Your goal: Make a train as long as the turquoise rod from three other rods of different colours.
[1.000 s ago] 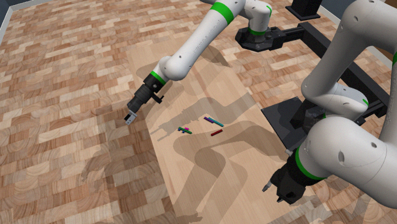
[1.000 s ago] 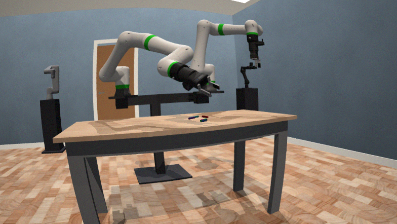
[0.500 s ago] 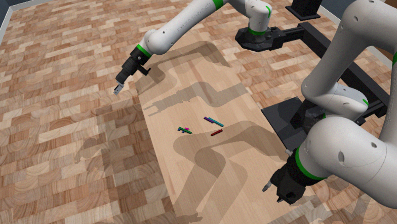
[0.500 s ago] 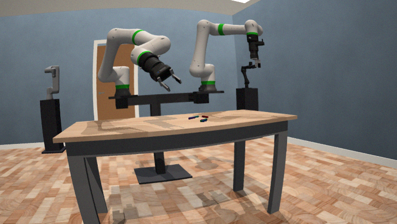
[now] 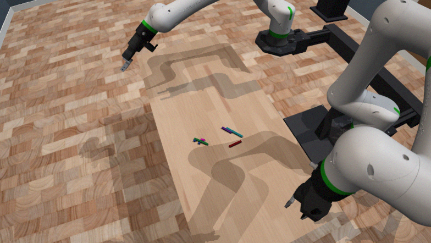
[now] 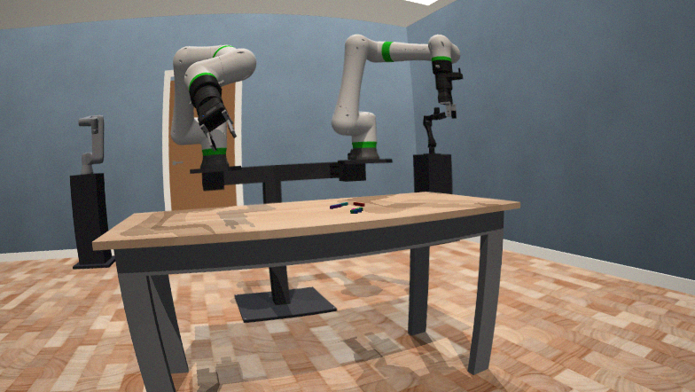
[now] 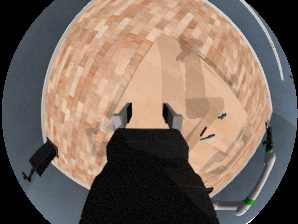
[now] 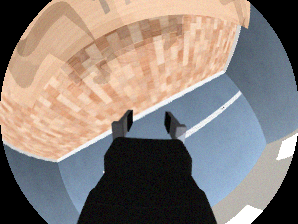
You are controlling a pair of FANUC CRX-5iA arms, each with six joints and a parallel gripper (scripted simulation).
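Now: left hand 13 cm short of the magenta rod, 52 cm to the left of it and 36 cm above it. The rest, counted from my left hand: turquoise rod 5 cm behind, 51 cm to the right, 36 cm below; red rod 2 cm behind, 44 cm to the right, 36 cm below; purple rod 1 cm behind, 53 cm to the right, 36 cm below.
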